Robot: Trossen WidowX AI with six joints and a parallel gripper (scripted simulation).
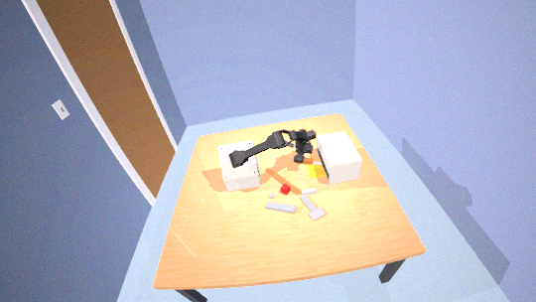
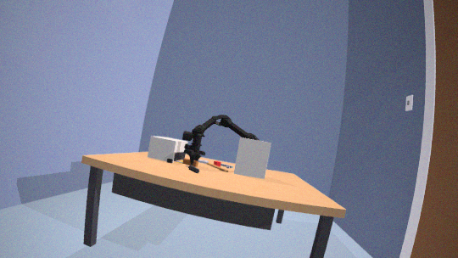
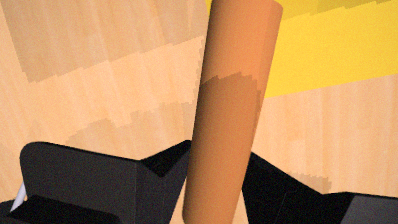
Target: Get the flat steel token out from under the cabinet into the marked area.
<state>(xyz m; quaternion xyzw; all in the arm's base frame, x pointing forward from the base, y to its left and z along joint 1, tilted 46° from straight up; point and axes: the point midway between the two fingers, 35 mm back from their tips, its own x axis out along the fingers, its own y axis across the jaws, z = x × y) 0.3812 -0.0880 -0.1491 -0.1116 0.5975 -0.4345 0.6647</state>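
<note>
Right now the wooden stick is 160 mm behind my gripper tip and 120 mm to the right of it. Round my gripper tip: red cube (160 mm behind, 220 mm to the right, 10 mm above); then t-shaped tool (50 mm behind, 380 mm to the right); then black-handled tool (20 mm behind, 190 mm to the left).
</note>
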